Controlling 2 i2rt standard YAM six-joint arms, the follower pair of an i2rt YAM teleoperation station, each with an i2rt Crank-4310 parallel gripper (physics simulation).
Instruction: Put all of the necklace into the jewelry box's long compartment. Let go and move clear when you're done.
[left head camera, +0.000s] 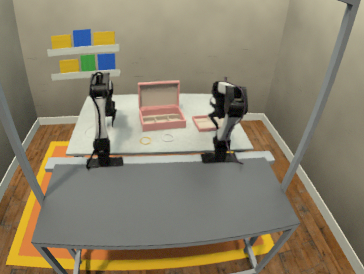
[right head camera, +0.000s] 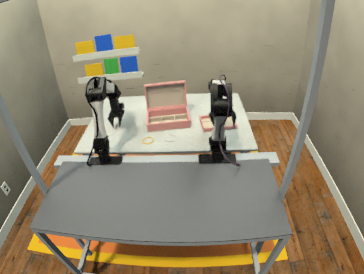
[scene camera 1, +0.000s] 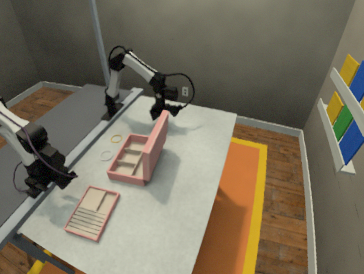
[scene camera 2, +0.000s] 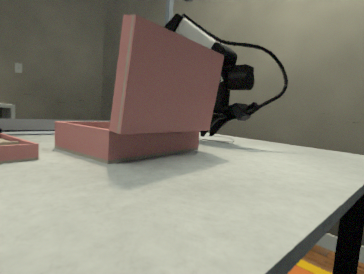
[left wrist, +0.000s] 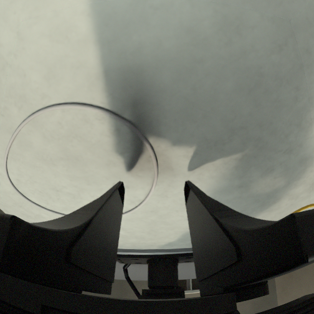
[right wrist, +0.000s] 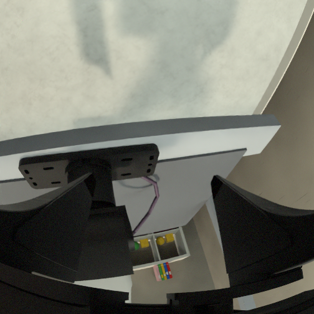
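Pixels of known places: left gripper, between the fingertips: (left head camera: 108, 127) (right head camera: 116, 127) (scene camera 1: 155, 118) (scene camera 2: 206, 136); right gripper, between the fingertips: (right head camera: 226, 130); left arm's base, origin of its link: (left head camera: 104, 163) (right head camera: 105, 161) (scene camera 1: 112, 112); right arm's base, origin of its link: (left head camera: 219, 158) (right head camera: 217, 159).
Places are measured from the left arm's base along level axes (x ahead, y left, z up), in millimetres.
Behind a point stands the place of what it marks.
Observation:
The necklace, a thin pale loop (left wrist: 73, 104) in the left wrist view, lies on the table. My left gripper (left wrist: 154, 184) (scene camera 2: 207, 133) {x 313, y -9, z 15 mm} is open above it. The loop's right side passes behind the gripper's left-hand fingertip in that view, and nothing shows between the fingers. The pink jewelry box (left head camera: 165, 125) {x 267, y -360, z 35 mm} (right head camera: 170, 126) {x 268, y -364, z 28 mm} (scene camera 1: 127, 179) {x 377, y -480, z 34 mm} (scene camera 2: 150, 145) {x 445, y -377, z 26 mm} stands with its lid up. Its long compartment runs along the lid side, partly hidden by the lid in scene camera 1. My right gripper (right wrist: 153, 177) is open and empty, away from the box near the front of the table.
A yellow ring (left head camera: 145, 144) {x 141, y -218, z 7 mm} (right head camera: 148, 143) {x 139, y -236, z 6 mm} and a white ring (left head camera: 167, 141) {x 148, y -356, z 6 mm} lie in front of the box. A pink tray (scene camera 1: 105, 190) {x 308, y -560, z 27 mm} with slots and compartments lies beside the box, near my right arm. The raised lid (scene camera 2: 170, 80) {x 485, y -375, z 149 mm} stands tall at the back of the box.

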